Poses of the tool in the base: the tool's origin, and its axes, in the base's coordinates. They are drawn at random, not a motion.
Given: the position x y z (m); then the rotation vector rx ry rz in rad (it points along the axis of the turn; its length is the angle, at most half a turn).
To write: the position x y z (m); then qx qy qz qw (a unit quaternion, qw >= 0). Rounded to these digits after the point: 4 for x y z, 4 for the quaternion.
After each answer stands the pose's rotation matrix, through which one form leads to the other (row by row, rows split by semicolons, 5 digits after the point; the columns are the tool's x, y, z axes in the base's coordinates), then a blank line. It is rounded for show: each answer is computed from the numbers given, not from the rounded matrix.
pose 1, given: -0.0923 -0.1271 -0.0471 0.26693 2.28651 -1.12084
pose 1, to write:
-0.0923 -0.1271 -0.0471 0.0999 0.8556 -0.4194 0.2865
-0.81586 0.41125 0.40651; -0.06942 0.62825 -0.77491; -0.57407 -0.66044 -0.48401

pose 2, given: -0.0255 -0.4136 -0.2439 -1.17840 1.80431 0.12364
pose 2, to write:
-0.0255 -0.4136 -0.2439 -0.4813 0.7369 0.0505 0.4720
-0.09123 -0.75702 0.64699; -0.66169 0.53162 0.52872; -0.74421 -0.37987 -0.54941

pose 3, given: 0.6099 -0.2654 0.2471 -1.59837 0.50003 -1.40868
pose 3, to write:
0.6099 -0.2654 0.2471 -0.6490 0.2030 -0.5720 0.4587
0.26327 0.26125 0.92868; -0.78830 -0.49666 0.36319; 0.55612 -0.82769 0.07519

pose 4, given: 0.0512 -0.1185 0.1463 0.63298 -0.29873 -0.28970
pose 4, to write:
0.0512 -0.1185 0.1463 0.3090 -0.1458 -0.1414 0.9291
0.91748 0.17267 -0.35835; -0.35289 0.76907 -0.53292; 0.18358 0.61540 0.76654

